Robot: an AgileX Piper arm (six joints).
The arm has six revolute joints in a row. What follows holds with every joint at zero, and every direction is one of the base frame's.
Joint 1 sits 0.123 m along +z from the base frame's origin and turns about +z.
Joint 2 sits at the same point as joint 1 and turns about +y.
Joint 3 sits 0.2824 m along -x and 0.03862 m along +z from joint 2 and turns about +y.
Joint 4 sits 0.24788 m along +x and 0.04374 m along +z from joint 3 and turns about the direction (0.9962, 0, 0.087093).
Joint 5 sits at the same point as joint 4 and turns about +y.
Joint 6 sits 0.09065 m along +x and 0.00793 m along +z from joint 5 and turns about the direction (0.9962, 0, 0.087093).
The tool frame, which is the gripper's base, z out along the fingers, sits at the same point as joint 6; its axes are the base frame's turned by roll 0, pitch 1.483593 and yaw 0 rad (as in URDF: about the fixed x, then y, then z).
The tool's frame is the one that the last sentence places.
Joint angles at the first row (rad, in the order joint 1, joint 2, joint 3, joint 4, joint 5, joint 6):
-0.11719, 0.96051, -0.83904, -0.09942, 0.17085, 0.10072
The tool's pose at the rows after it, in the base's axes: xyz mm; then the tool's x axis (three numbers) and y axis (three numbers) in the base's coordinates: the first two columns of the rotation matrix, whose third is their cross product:
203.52 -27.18 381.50 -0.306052 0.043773 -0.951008 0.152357 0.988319 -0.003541
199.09 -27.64 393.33 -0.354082 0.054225 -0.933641 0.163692 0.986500 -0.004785
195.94 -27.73 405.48 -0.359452 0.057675 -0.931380 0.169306 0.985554 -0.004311
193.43 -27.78 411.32 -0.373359 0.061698 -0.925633 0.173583 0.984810 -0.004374
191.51 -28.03 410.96 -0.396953 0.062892 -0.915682 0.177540 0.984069 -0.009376
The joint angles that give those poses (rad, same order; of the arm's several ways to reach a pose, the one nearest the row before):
-0.11723, 0.95862, -0.91672, -0.09933, 0.36142, 0.10063
-0.11723, 0.95862, -0.98235, -0.09933, 0.47967, 0.10064
-0.11722, 0.95864, -1.03404, -0.09936, 0.53787, 0.10067
-0.11720, 0.95862, -1.06346, -0.09940, 0.58299, 0.10071
-0.11718, 0.95715, -1.07010, -0.10367, 0.61696, 0.10074

